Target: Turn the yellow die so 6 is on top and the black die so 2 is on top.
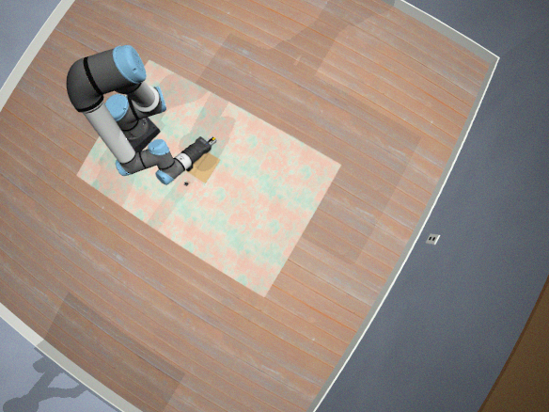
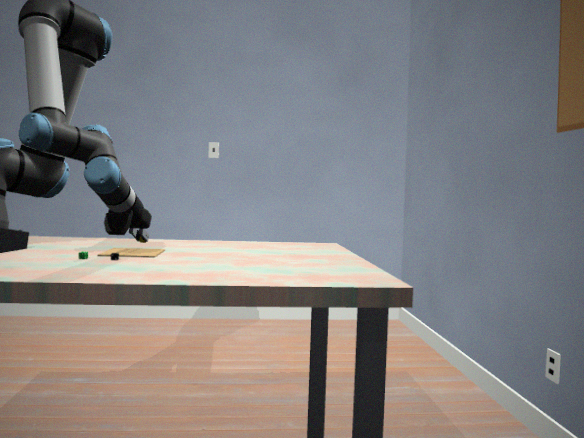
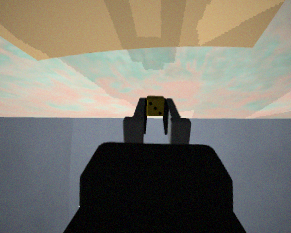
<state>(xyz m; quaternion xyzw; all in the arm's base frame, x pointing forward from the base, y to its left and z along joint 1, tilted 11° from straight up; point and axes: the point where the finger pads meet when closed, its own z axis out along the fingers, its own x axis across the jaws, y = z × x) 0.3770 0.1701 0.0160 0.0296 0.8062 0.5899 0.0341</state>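
Right now the tan mat is 13 cm to the right of my hand, 3 cm below it and 1 cm ahead of it. Also, from my hand: yellow die (1 cm to the left, 1 cm below); black die (25 cm to the right, 2 cm below, 1 cm ahead); green die (25 cm to the right, 7 cm behind, 2 cm below).
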